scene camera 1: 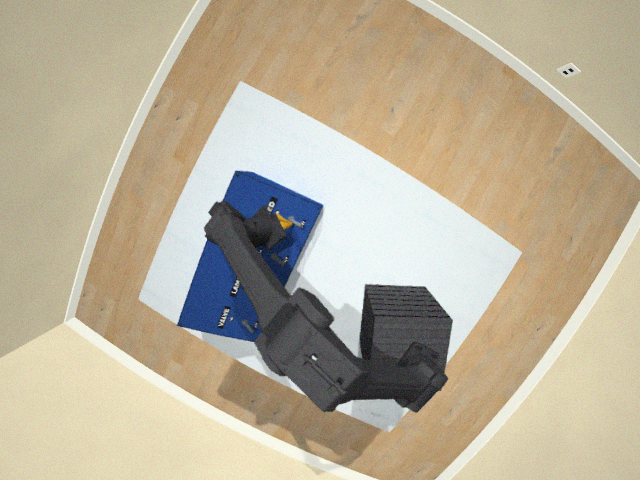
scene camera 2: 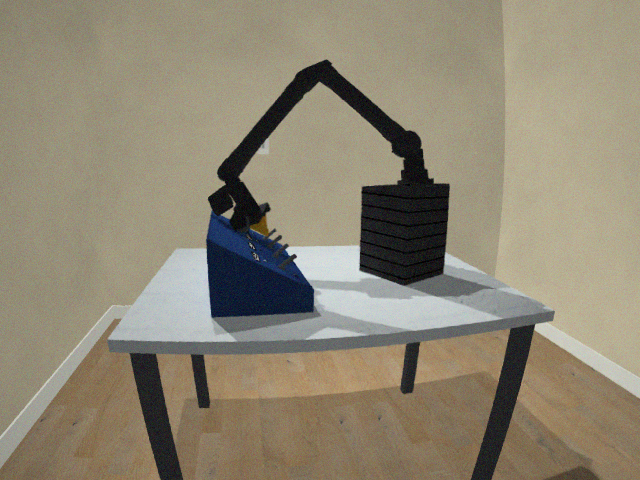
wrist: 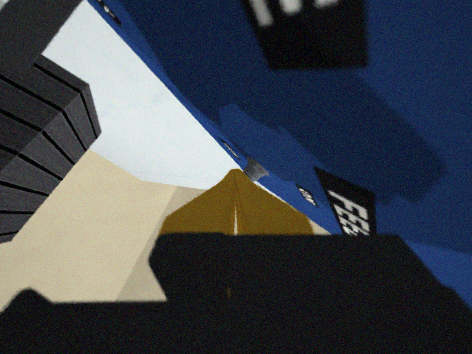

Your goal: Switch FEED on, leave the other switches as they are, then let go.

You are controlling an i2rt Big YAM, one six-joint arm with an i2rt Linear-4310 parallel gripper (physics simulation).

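Places are measured from the arm's base along level axes (x up, y ahead, z left), in millimetres.
Pixels of known places: gripper, fingertip midpoint: [scene camera 1: 291, 224] [scene camera 2: 267, 235] [wrist: 235, 176]; arm's base, origin of the base link: [scene camera 1: 414, 365] [scene camera 2: 415, 184].
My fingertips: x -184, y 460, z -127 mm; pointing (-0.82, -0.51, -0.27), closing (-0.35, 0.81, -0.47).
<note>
Ahead of a thing's pixels: the offset from my fingertips to its top centre. "*": to the spot under its first point. Level surfaces: height alone.
The blue sloped switch panel [scene camera 1: 204, 294] [scene camera 2: 258, 289] [wrist: 425, 100] has grey levers. The FEED label {dx +22, dy +72, dz -5 mm} [scene camera 1: 271, 205] [wrist: 354, 212] is partly covered in the wrist view. The FEED lever {* dx +7, dy -9, dz -17 mm} [scene camera 1: 296, 221] [scene camera 2: 271, 233] [wrist: 255, 169] leans toward the panel's low edge, on its OFF side, in the scene views; in the wrist view most of it is hidden behind the fingers. My gripper [scene camera 1: 285, 221] [scene camera 2: 265, 232] [wrist: 235, 176] is shut with nothing between its yellow fingers. Its tips are close beside the FEED lever; contact cannot be told.
The VALVE lever {dx +21, dy -39, dz +347 mm} [scene camera 1: 248, 325] [scene camera 2: 287, 260] leans toward the low edge. Another lever {dx +21, dy -19, dz +108 mm} [scene camera 1: 279, 258] shows beside FEED. The LAMP label {dx +22, dy +53, dz +234 mm} [scene camera 1: 235, 287] is partly covered by my arm. A dark ribbed pedestal [scene camera 1: 408, 320] [scene camera 2: 403, 232] [wrist: 37, 130] stands on the white table {dx -111 mm} [scene camera 1: 413, 222] [scene camera 2: 341, 304].
</note>
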